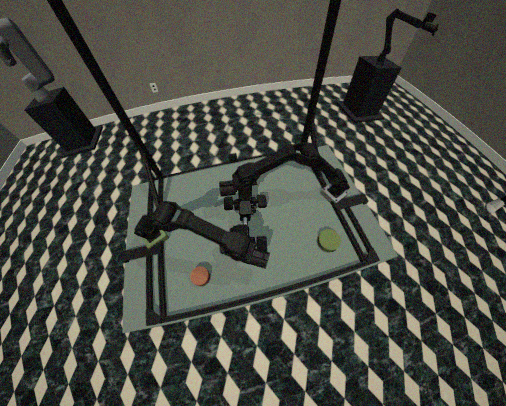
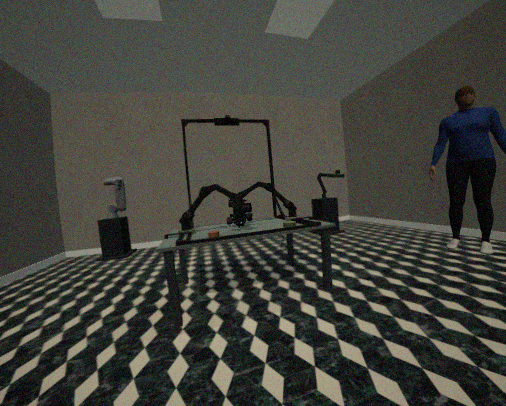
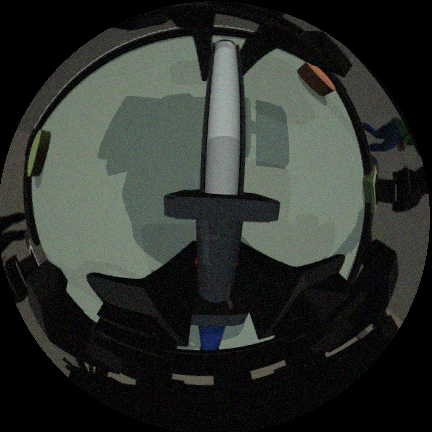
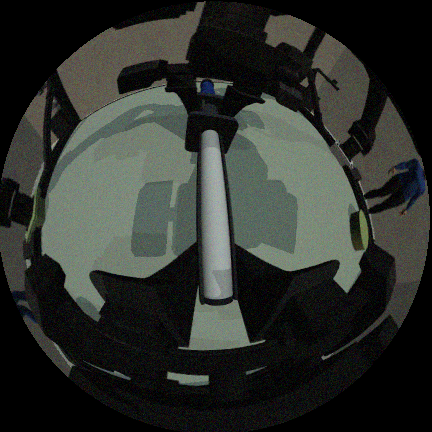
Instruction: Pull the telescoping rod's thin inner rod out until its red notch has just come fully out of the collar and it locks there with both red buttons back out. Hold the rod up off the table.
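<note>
The telescoping rod's white outer tube (image 1: 245,219) (image 3: 222,165) (image 4: 212,215) lies level above the table, its shadow apart from it. A dark collar (image 3: 217,235) with a wide flange (image 3: 221,207) (image 4: 197,132) sits at one end. Blue inner rod (image 3: 211,337) (image 4: 207,88) shows past the collar's far block. My left gripper (image 1: 245,207) (image 3: 213,244) (image 4: 205,132) is shut on the collar; thin red slivers of both buttons (image 3: 196,261) (image 3: 237,261) show at its fingers. My right gripper (image 1: 241,235) (image 2: 241,221) (image 3: 217,82) (image 4: 212,246) is shut on the outer tube. No red notch shows.
A green disc (image 1: 329,240) (image 2: 289,224) (image 3: 37,152) (image 4: 359,230) and an orange disc (image 1: 199,276) (image 2: 213,234) (image 3: 317,79) lie on the table (image 1: 290,260). Dark rails (image 1: 265,297) and tall posts (image 1: 320,70) stand around it.
</note>
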